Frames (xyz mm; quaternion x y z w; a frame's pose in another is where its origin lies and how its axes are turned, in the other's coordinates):
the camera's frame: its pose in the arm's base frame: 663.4 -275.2 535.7 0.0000 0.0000 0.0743 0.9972
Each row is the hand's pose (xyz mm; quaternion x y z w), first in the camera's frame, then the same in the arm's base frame.
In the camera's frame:
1: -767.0 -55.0 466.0 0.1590 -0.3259 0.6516 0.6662
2: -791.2 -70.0 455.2 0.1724 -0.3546 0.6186 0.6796
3: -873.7 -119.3 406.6 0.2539 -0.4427 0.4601 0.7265
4: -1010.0 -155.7 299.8 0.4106 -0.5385 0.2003 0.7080
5: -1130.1 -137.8 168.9 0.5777 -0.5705 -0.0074 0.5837
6: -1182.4 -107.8 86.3 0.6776 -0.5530 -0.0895 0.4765
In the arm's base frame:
1: -87.0 -443.3 1001.7 0.1828 -0.3132 0.6993 0.6160
2: -108.7 -461.7 990.9 0.1983 -0.3408 0.6674 0.6318
3: -183.0 -522.7 942.3 0.2861 -0.4226 0.5128 0.6903
4: -312.4 -578.9 835.5 0.4495 -0.5065 0.2524 0.6912
5: -433.8 -579.0 704.6 0.6185 -0.5260 0.0360 0.5826
6: -490.0 -557.0 622.0 0.7168 -0.5011 -0.0538 0.4818

